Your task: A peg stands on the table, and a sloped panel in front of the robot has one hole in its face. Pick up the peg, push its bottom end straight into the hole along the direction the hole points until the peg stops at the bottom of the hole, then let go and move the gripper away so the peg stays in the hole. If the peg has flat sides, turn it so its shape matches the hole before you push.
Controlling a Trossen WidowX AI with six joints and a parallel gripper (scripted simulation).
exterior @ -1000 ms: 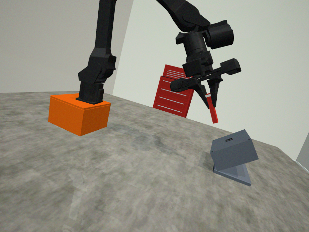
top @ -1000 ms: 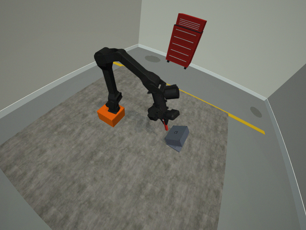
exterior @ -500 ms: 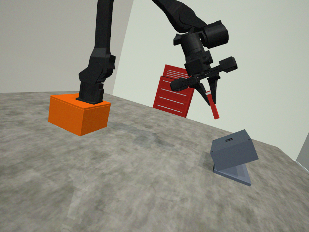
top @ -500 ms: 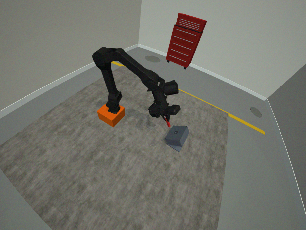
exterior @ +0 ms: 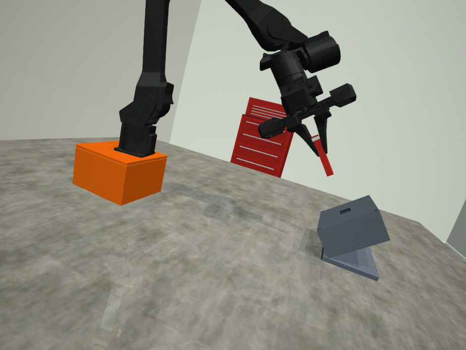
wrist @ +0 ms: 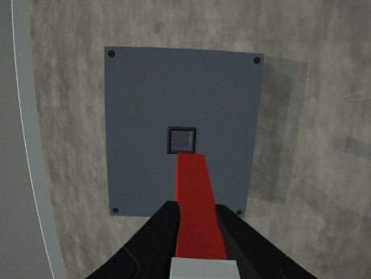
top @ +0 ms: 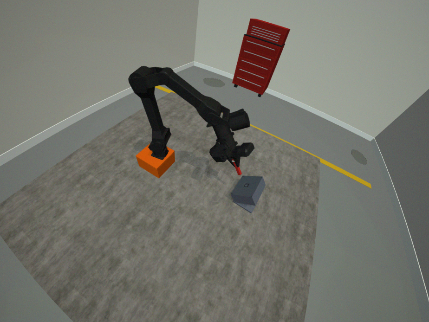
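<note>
Right now the grey sloped panel block is 11 cm below my gripper tip, 9 cm ahead of it and 1 cm to the right of it. The rest, counted from my gripper tip: red square peg 1 cm behind, 1 cm above.
</note>
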